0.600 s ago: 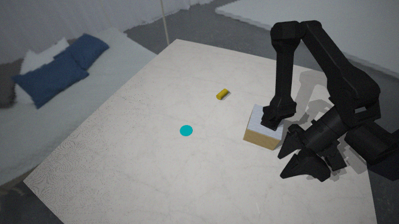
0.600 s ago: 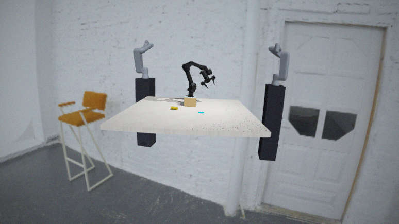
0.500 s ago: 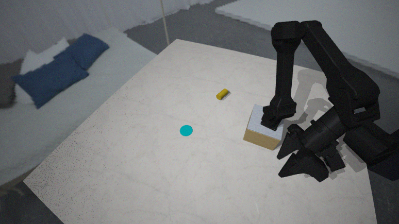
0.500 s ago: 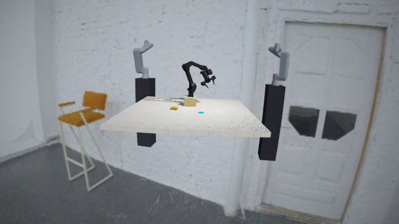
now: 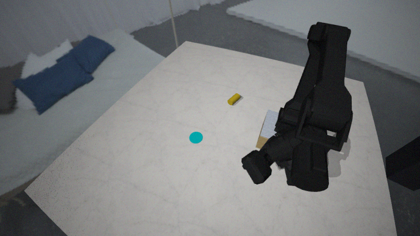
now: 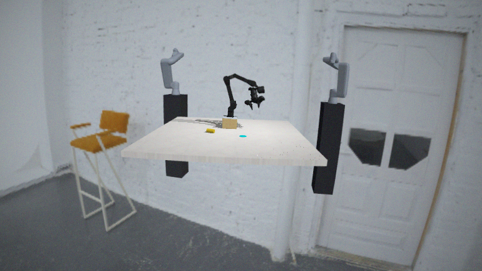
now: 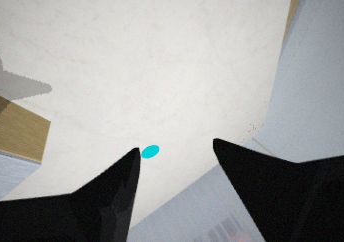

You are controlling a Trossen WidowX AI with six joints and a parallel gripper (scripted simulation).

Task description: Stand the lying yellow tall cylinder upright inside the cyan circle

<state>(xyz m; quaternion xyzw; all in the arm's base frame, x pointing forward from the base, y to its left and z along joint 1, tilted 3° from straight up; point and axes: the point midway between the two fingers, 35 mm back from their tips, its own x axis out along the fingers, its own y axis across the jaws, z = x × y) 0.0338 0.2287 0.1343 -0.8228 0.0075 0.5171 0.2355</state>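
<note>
My gripper tip is now 230 mm short of the yellow tall cylinder, 350 mm to the left of it and 180 mm above it. Also, from my gripper tip: cyan circle (260 mm ahead, 60 mm to the right, 190 mm below).
</note>
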